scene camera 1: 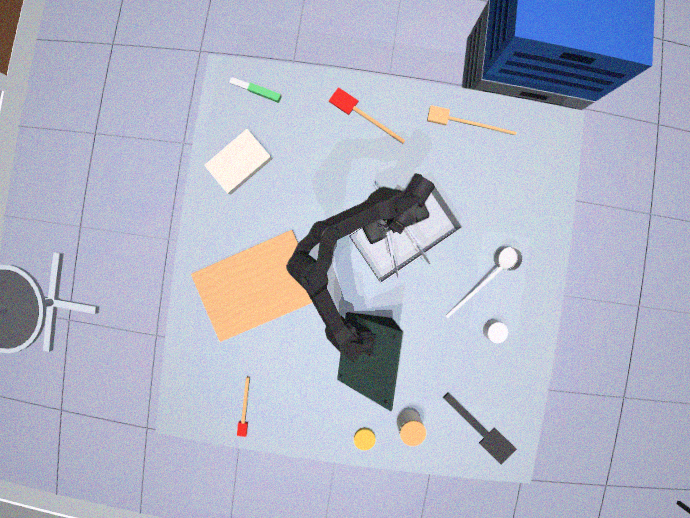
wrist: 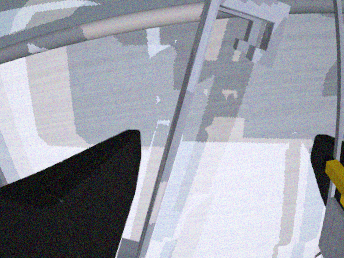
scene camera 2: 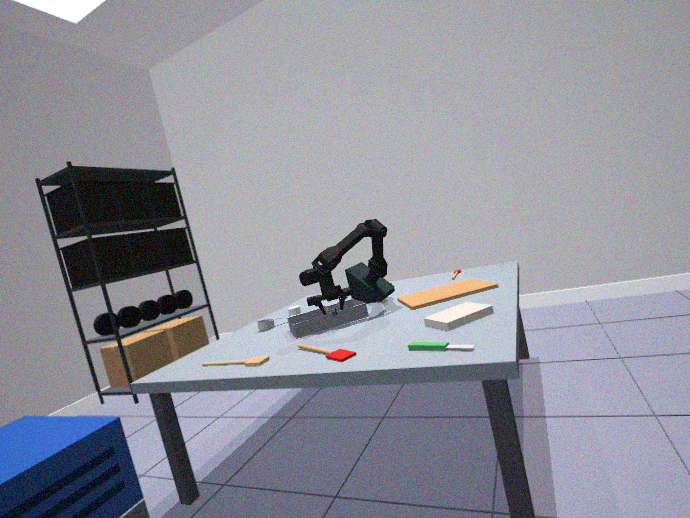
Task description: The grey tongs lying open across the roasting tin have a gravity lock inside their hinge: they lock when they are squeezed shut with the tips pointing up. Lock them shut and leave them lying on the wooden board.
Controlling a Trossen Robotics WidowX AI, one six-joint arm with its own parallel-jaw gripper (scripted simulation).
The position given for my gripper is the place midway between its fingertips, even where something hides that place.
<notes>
In view: my gripper (wrist: 230, 145), a white block (scene camera 1: 241, 159), a black spatula (scene camera 1: 494, 442), a wooden board (scene camera 1: 252, 287) and a roasting tin (scene camera 1: 441, 224).
The white block also shows in scene camera 2 (scene camera 2: 460, 315). The wooden board is seen too in scene camera 2 (scene camera 2: 455, 290). The roasting tin shows as well in the wrist view (wrist: 243, 174) and in scene camera 2 (scene camera 2: 313, 321). The wrist view does not show the white block: it is out of frame. The wrist view does not show the black spatula: it is out of frame.
</notes>
